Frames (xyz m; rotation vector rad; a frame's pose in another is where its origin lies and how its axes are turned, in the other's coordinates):
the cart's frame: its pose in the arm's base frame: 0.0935 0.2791 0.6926 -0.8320 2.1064 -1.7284
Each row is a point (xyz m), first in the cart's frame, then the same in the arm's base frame.
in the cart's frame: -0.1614 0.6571 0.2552
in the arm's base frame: 0.2013 0.2470 -0.0218
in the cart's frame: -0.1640 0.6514 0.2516
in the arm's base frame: 0.2028 0.2507 -0.0158
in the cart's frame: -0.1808 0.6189 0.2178
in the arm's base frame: 0.2052 0.2839 0.0213
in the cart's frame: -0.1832 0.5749 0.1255
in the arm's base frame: 0.1662 0.3537 0.0852
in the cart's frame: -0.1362 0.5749 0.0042
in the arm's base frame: 0.0612 0.4219 0.1202
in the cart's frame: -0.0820 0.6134 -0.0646
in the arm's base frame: -0.0298 0.4484 0.1067
